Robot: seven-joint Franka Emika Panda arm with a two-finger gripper.
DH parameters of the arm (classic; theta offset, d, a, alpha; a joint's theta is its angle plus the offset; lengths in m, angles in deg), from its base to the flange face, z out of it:
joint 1: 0 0.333 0 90
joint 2: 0 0 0 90
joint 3: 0 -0.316 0.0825 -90
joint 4: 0 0 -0.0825 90
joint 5: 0 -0.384 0 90
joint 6: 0 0 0.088 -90
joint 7: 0 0.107 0 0
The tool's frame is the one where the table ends.
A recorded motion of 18 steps. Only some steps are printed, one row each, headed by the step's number.
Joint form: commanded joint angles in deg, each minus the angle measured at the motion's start. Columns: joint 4, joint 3, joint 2, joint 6, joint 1, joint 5, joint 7.
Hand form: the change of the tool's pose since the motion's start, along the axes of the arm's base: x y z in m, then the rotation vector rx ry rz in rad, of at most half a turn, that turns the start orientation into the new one. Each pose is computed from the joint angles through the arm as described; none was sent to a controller.
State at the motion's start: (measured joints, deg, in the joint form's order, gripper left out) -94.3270 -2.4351 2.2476 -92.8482 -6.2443 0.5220 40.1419
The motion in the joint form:
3: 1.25 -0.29 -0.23 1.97 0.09 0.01 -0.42
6: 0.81 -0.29 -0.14 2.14 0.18 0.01 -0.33
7: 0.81 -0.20 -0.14 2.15 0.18 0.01 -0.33
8: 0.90 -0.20 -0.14 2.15 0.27 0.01 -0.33
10: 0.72 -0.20 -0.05 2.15 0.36 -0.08 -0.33
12: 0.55 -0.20 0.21 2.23 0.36 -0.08 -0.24
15: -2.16 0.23 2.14 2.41 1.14 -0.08 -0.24
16: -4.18 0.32 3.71 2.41 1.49 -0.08 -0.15
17: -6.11 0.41 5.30 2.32 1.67 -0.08 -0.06
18: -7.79 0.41 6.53 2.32 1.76 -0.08 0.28
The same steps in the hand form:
3: -0.0015 0.0037 0.0051 0.0008 0.0166 0.0136
6: -0.0025 0.0046 0.0021 0.0013 0.0257 0.0136
7: -0.0026 0.0037 0.0021 0.0014 0.0259 0.0120
8: -0.0025 0.0046 0.0028 0.0013 0.0243 0.0136
10: -0.0030 0.0057 0.0022 0.0029 0.0258 0.0151
12: -0.0045 0.0058 0.0031 0.0027 0.0256 0.0135
15: -0.0159 0.0099 -0.0015 0.0026 0.0424 0.0195
16: -0.0250 0.0129 -0.0037 0.0021 0.0503 0.0223
17: -0.0340 0.0143 -0.0051 0.0015 0.0547 0.0222
18: -0.0413 0.0156 -0.0080 0.0010 0.0625 0.0177

